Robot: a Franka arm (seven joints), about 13 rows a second.
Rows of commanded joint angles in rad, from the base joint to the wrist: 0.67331, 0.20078, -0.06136, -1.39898, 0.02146, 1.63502, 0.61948; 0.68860, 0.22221, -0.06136, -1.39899, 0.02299, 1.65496, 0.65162; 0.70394, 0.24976, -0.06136, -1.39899, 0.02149, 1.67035, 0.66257; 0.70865, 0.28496, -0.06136, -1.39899, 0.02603, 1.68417, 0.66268; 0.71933, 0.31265, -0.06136, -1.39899, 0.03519, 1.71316, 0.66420; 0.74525, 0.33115, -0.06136, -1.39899, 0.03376, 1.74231, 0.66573
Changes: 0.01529, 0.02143, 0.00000, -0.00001, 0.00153, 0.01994, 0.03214; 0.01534, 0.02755, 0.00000, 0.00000, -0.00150, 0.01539, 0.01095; 0.00471, 0.03520, 0.00000, 0.00000, 0.00454, 0.01382, 0.00011; 0.01068, 0.02769, 0.00000, 0.00000, 0.00916, 0.02899, 0.00152; 0.02592, 0.01850, 0.00000, 0.00000, -0.00143, 0.02915, 0.00153
